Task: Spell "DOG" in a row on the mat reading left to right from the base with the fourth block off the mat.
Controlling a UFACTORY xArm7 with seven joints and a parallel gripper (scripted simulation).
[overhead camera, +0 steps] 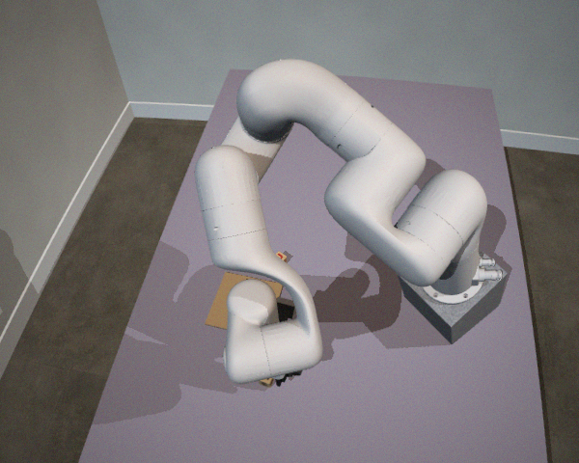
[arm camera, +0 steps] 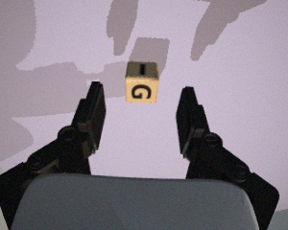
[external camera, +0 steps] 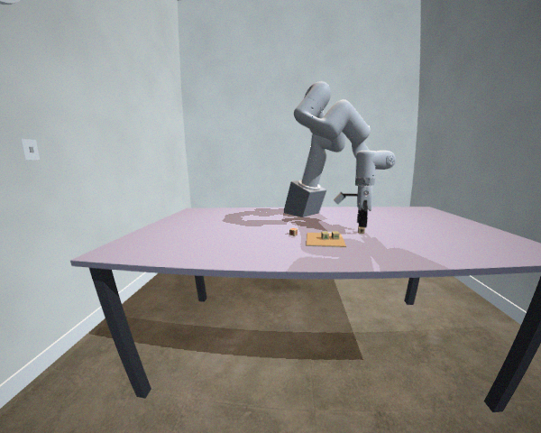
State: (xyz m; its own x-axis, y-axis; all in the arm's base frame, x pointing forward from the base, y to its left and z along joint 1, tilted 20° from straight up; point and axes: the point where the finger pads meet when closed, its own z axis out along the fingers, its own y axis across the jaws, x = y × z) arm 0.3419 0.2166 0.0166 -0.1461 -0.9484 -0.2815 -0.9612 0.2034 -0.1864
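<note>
Now: hand 4 cm above the G block. The rest, counted from my hand: mat 9 cm ahead, 16 cm to the right, 5 cm below; then D block 9 cm ahead, 12 cm to the right, 3 cm below; then O block 9 cm ahead, 16 cm to the right, 3 cm below.
</note>
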